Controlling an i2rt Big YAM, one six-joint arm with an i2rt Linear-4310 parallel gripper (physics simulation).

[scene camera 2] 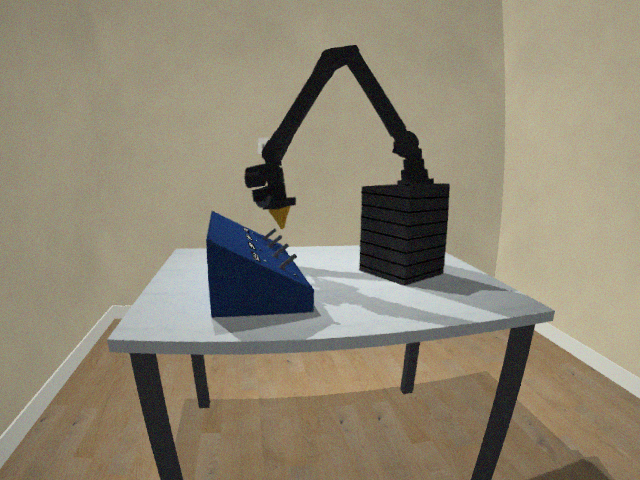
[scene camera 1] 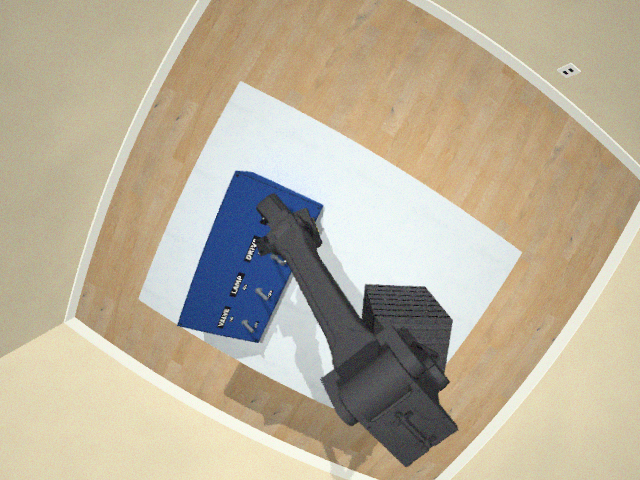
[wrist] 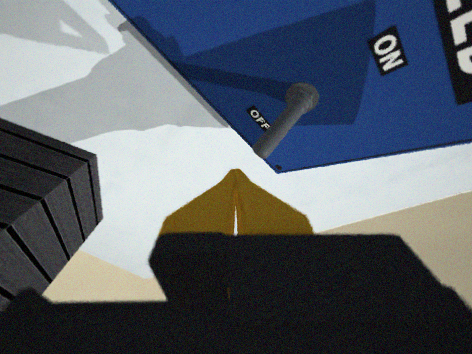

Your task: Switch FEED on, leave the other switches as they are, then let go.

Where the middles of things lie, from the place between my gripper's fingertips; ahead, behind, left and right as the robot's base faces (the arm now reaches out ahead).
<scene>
Now: hand 4 cm short of the feed lever [wrist: 269, 140], 1 cm to the right of it and 1 cm above it. Round my hand: blue sloped switch panel [scene camera 1: 223, 295]: 11 cm ahead, 19 cm to the left, 5 cm below.
</scene>
